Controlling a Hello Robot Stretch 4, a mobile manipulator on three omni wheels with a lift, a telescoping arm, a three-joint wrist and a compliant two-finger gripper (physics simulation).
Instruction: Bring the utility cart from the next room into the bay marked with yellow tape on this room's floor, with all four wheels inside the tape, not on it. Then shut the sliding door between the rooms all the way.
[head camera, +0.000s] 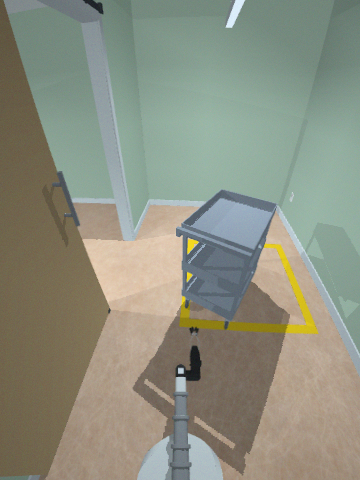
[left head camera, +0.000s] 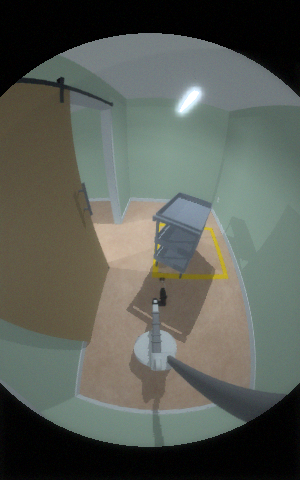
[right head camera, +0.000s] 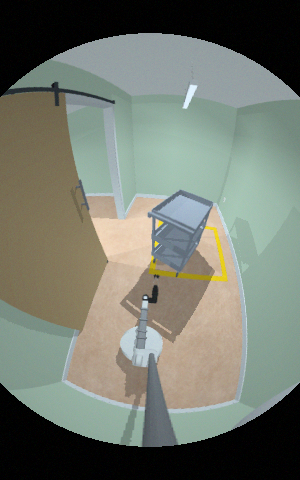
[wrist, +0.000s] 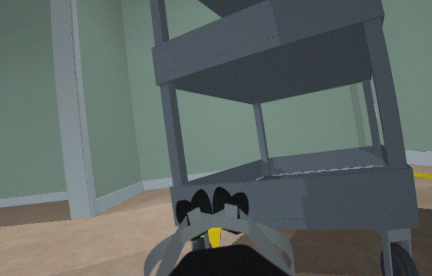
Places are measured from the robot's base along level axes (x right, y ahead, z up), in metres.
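Where they show: gripper, fingertip midpoint: (head camera: 193, 326) (left head camera: 161, 276) (right head camera: 156, 273) (wrist: 211, 203).
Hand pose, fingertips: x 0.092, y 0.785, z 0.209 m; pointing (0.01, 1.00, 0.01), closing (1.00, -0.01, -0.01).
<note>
Things, the pixels of their top centre, and the offset from my fingertips. "spot": a spot on its surface instead.
- yellow tape bay, surface spot: (head camera: 295, 290) spot: dx +1.029, dy +0.465, dz -0.237 m
- door's grey bar handle, surface spot: (head camera: 69, 199) (left head camera: 86, 198) (right head camera: 83, 194) spot: dx -0.654, dy +0.203, dz +0.870 m
The grey three-shelf utility cart (head camera: 232, 220) (left head camera: 185, 212) (right head camera: 185, 210) (wrist: 350, 200) stands upright and turned at an angle over the yellow tape bay (head camera: 295, 290) (left head camera: 219, 252) (right head camera: 220, 252). Its near-left wheel (head camera: 187, 303) is at the left tape strip and its near-right wheel (head camera: 226, 325) is at the front strip. The far wheels are hidden. My gripper (head camera: 194, 330) (left head camera: 162, 280) (right head camera: 156, 276) (wrist: 211, 203) is shut and empty, low in front of the cart's near-left corner. The tan sliding door (head camera: 40, 300) (left head camera: 40, 200) (right head camera: 35, 200) leaves the doorway partly open.
The door's grey bar handle (head camera: 69, 199) (left head camera: 87, 199) (right head camera: 84, 195) is near its leading edge. A white door post (head camera: 107, 115) (left head camera: 109, 160) (right head camera: 113, 160) (wrist: 70, 110) stands beyond the opening. The green right wall (head camera: 330, 150) runs alongside the bay. My base (head camera: 150, 465) (left head camera: 145, 347) is in front of the bay.
</note>
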